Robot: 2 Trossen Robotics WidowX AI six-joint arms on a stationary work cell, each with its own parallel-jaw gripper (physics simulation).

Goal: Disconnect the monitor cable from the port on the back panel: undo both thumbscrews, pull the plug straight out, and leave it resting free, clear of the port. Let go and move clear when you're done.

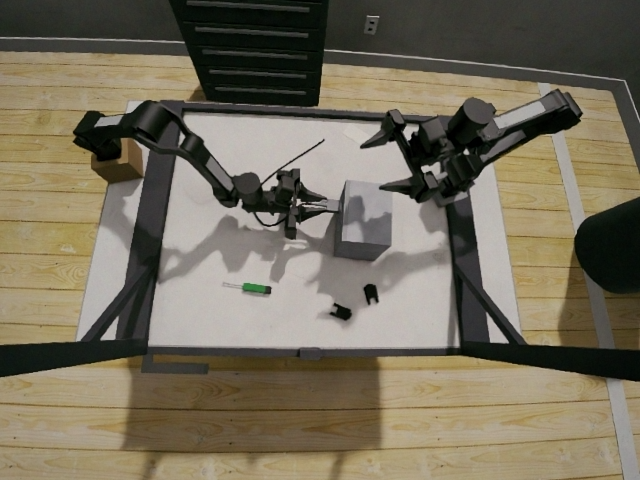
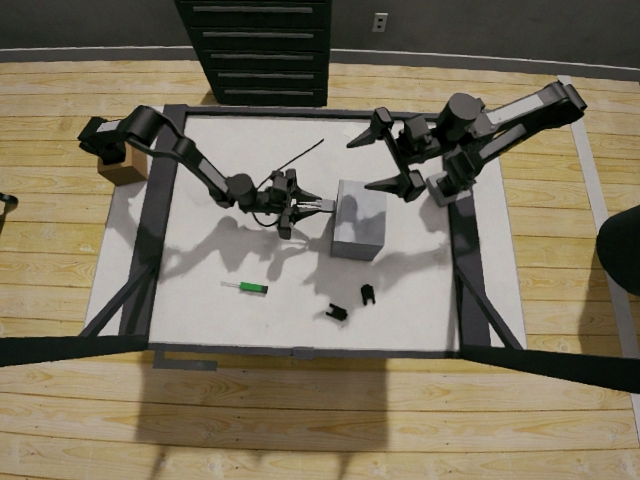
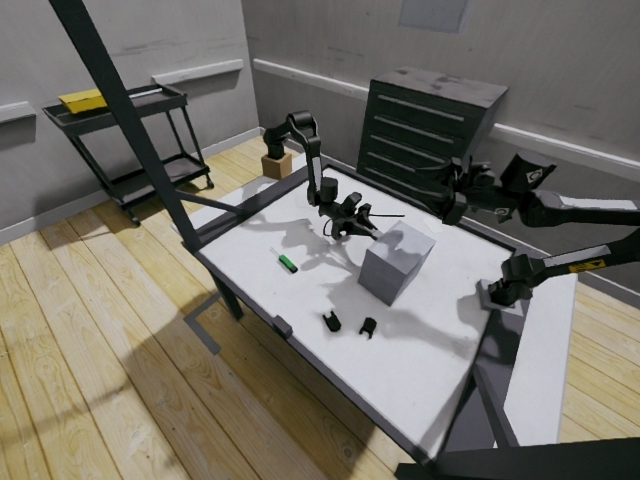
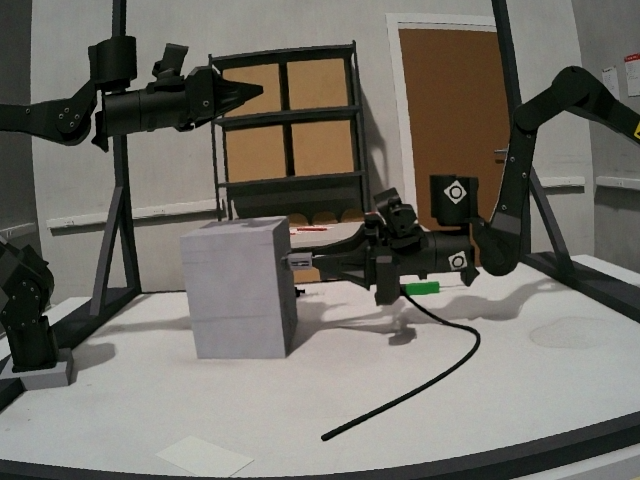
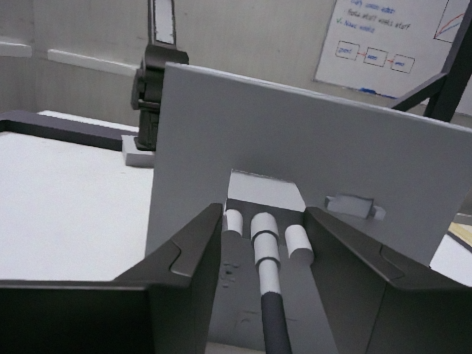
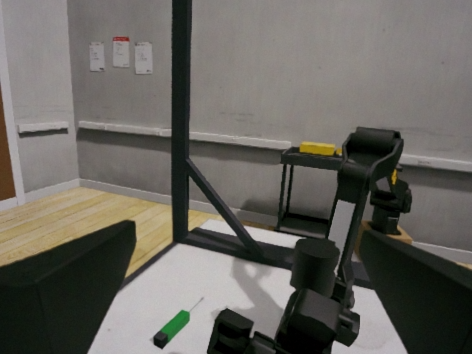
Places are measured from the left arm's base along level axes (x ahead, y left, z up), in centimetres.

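Pixels of known places: left gripper, fingertip midpoint: [image 1: 326, 204] [image 2: 321, 204] [image 3: 374, 232] [image 4: 312, 258] [image 5: 262, 215]; right gripper, fingertip midpoint: [image 1: 369, 167] [image 2: 355, 166] [image 3: 413, 180] [image 4: 253, 95] [image 6: 250, 236]; left arm's base, link origin: [image 1: 109, 149] [image 2: 114, 153] [image 3: 276, 155] [image 6: 384, 228]; right arm's base, link origin: [image 1: 447, 187] [image 2: 449, 185] [image 3: 501, 296] [image 4: 36, 362] [image 5: 154, 145].
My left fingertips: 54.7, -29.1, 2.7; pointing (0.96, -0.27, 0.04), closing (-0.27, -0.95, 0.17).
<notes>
Ahead of a thing's pixels: the offset from my left fingertips to its top centre, as dx, dy, dz. "spot": to the spot under its first point.
The light-grey plug @[+0.0, -0.1, +0.5] [image 1: 333, 205] [image 2: 328, 205] [image 4: 300, 261] [image 5: 265, 191] sits against the back panel @[+3.4, -3.9, +4.6] [image 5: 200, 125] of the grey box @[+8.4, -5.5, +4.6] [image 1: 366, 217] [image 3: 395, 263] [image 4: 237, 294]. Its two thumbscrews [image 5: 233, 222] [image 5: 299, 242] face my left gripper; whether they are loose cannot be told. The black cable [image 4: 471, 348] [image 5: 276, 325] runs back under the left gripper and onto the table. My left gripper [image 1: 325, 203] [image 2: 318, 204] is partly open, its fingertips close on either side of the plug. My right gripper [image 1: 371, 166] [image 2: 356, 165] [image 6: 250, 236] is wide open and empty, high above the box.
A second grey socket @[spot: +2.3, -6.1, -0.4] [image 5: 350, 205] is on the panel, right of the plug. A green screwdriver @[-24.8, -14.7, -9.9] [image 1: 255, 288] [image 3: 286, 263] and two black clips @[-1.3, -27.1, -10.1] [image 1: 341, 311] @[+8.1, -24.0, -10.1] [image 1: 370, 293] lie toward the table's front. Dark frame beams [image 1: 227, 351] edge the table.
</notes>
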